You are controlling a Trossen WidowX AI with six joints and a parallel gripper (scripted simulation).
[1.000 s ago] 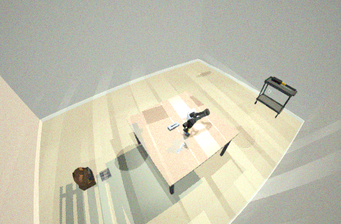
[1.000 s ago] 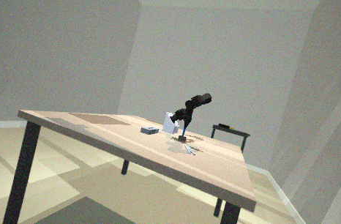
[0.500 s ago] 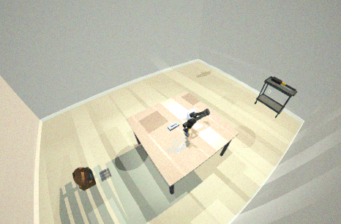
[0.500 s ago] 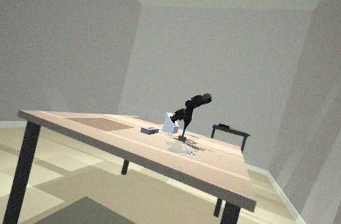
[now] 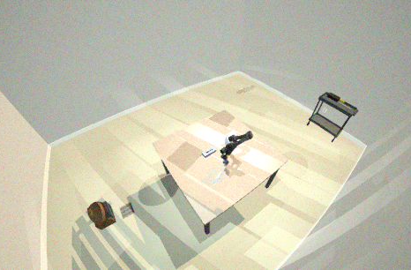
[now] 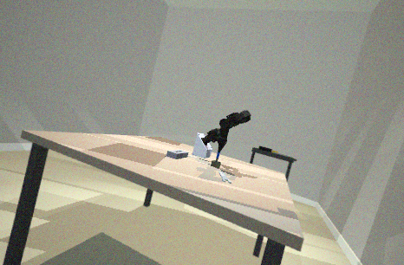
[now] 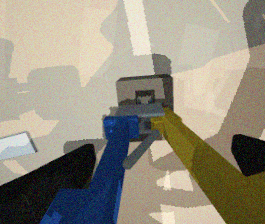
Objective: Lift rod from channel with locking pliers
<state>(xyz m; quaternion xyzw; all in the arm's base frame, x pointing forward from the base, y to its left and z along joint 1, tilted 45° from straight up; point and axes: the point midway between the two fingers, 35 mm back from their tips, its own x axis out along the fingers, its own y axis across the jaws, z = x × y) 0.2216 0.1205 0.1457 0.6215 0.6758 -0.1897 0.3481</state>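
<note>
Now: gripper tip 1 cm short of the grey link bar. The rest, counted from my gripper tip: holster: 1 cm ahead, 9 cm below; channel block: 8 cm ahead, 25 cm to the right, 8 cm below; yellow handle: 2 cm behind.
</note>
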